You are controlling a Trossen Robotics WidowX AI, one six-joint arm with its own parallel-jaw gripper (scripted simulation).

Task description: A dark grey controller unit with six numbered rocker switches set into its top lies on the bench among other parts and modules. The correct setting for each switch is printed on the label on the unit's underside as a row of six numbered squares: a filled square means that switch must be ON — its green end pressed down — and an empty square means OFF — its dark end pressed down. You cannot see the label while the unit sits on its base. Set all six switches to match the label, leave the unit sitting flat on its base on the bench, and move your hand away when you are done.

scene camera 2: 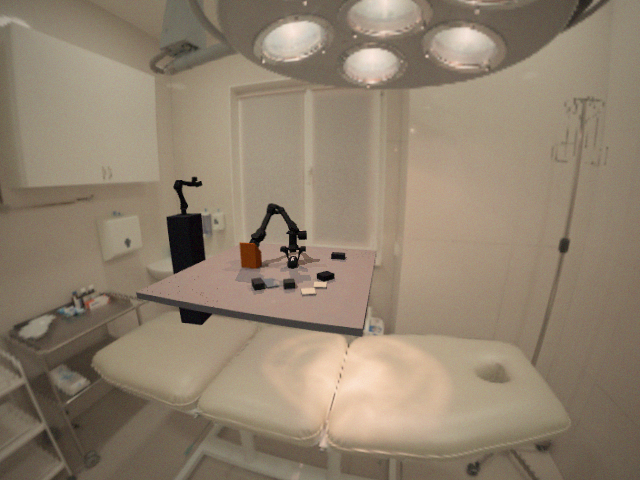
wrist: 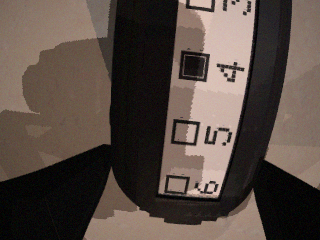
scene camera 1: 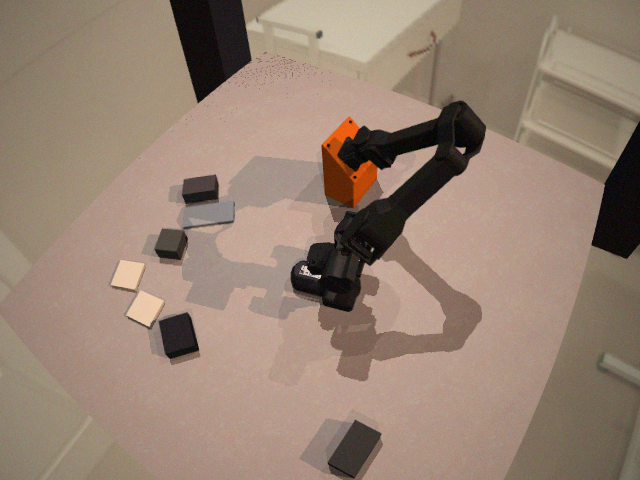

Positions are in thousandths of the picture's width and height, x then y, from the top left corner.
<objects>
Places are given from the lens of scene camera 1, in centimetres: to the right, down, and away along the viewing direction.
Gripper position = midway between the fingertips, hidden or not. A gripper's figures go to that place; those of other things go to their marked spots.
gripper (scene camera 1: 546, 599): 6, 10, 102
grey plate (scene camera 1: 349, 443): -25, -7, 118
small dark cube (scene camera 1: 268, 507): -37, 1, 109
</objects>
